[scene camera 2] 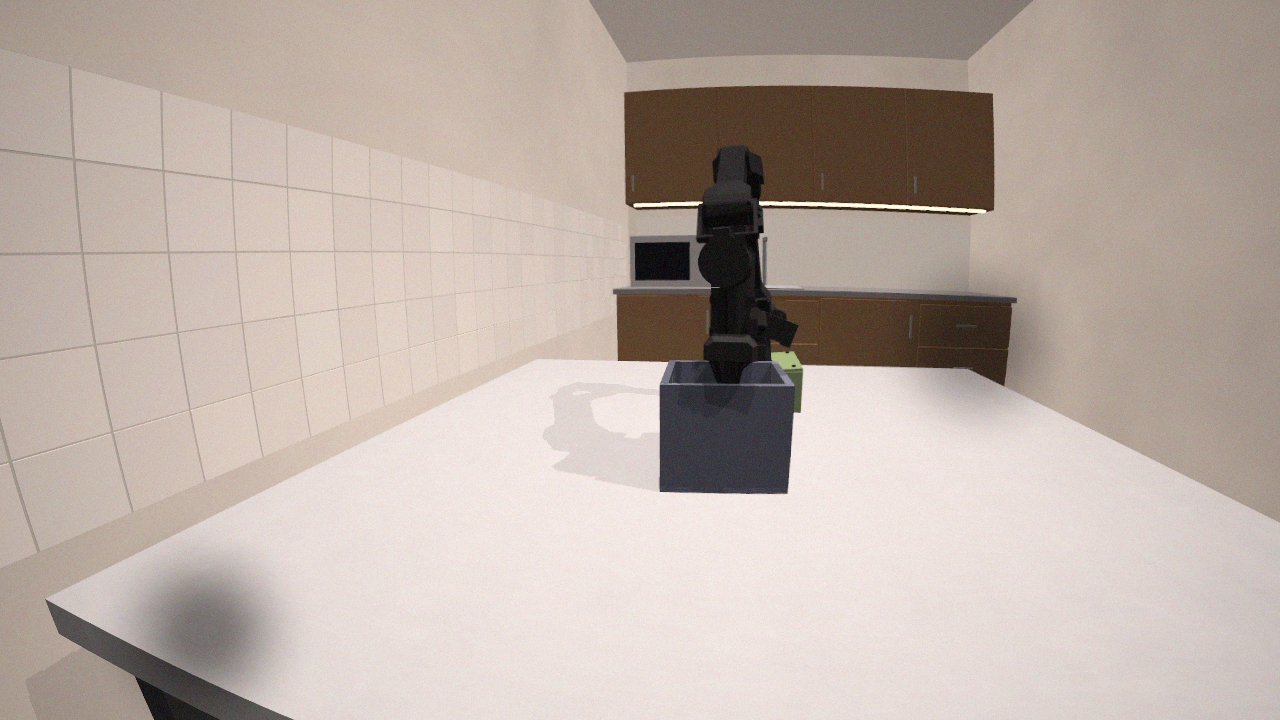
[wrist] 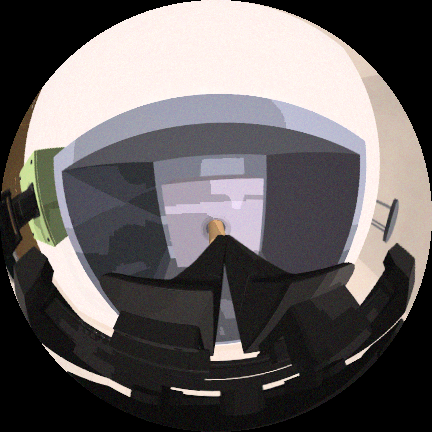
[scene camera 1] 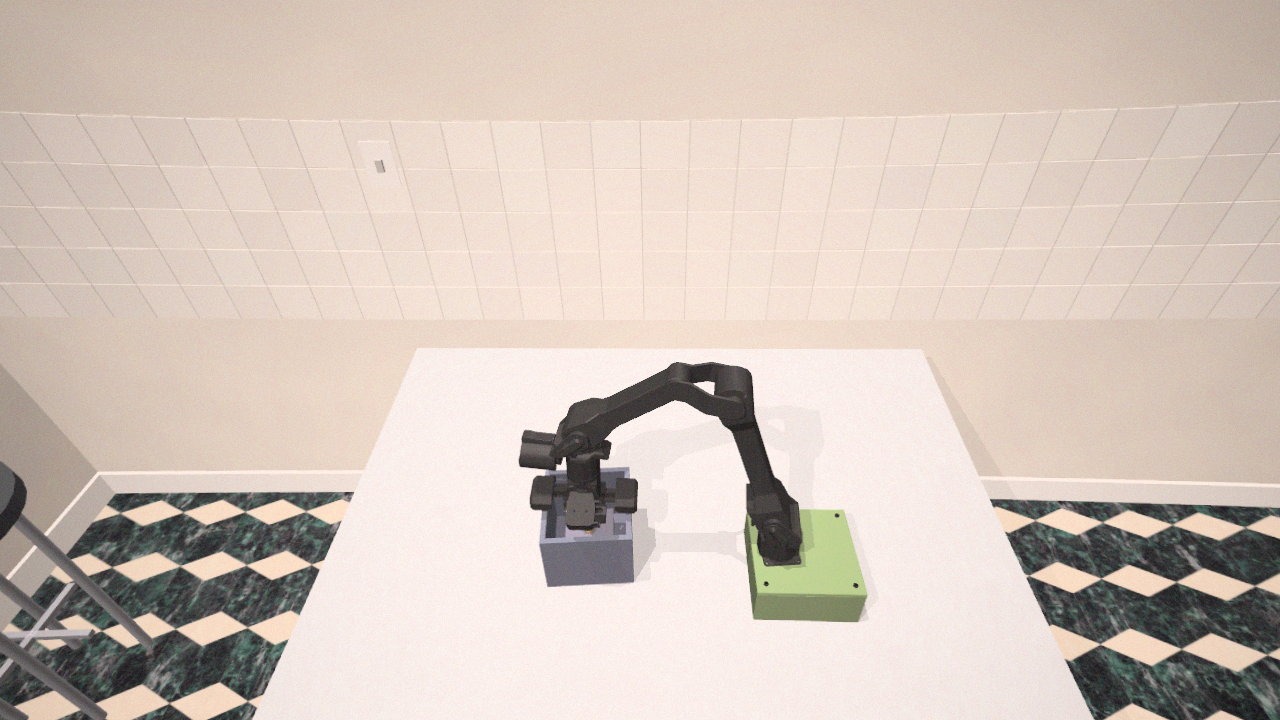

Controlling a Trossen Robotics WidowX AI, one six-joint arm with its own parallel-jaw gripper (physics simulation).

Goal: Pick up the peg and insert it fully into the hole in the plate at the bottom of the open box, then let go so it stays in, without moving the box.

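Where they show: gripper, fingertip midpoint: (wrist: 222, 240); arm's base at its link origin: (wrist: 32, 201) (scene camera 1: 778, 550).
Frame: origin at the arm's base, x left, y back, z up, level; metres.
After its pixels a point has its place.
Observation:
The blue-grey open box (scene camera 1: 588, 564) {x -0.006, y -0.339, z -0.015 m} (scene camera 2: 725, 447) {x -0.089, y -0.417, z -0.021 m} (wrist: 200, 109) stands on the white table. In the wrist view the pale plate (wrist: 245, 215) {x -0.076, y -0.366, z -0.024 m} lies at its bottom, and the tan peg (wrist: 215, 228) {x -0.078, y -0.337, z -0.008 m} stands in the hole with part of it above the plate. The fingers cover the peg's upper end in that view, so its full height cannot be judged. My gripper (scene camera 2: 726, 379) (wrist: 222, 240) {x -0.080, y -0.341, z 0.010 m} is shut with nothing between the fingers. It points down into the box's open top, with the fingertips over the peg. Whether they touch the peg cannot be told.
The arm's base stands on a green block (scene camera 1: 810, 607) {x 0.091, y 0.038, z -0.036 m} (scene camera 2: 795, 394) {x 0.069, y -0.054, z -0.046 m} (wrist: 46, 200) {x -0.014, y -0.046, z -0.022 m} at the box's side. The box walls rise around the fingers on all sides. A stool (scene camera 1: 85, 573) (wrist: 392, 220) stands on the floor beyond the white table (scene camera 1: 447, 662) {x 0.115, y -0.581, z -0.082 m} (scene camera 2: 572, 591) {x -0.230, y -0.634, z -0.082 m}.

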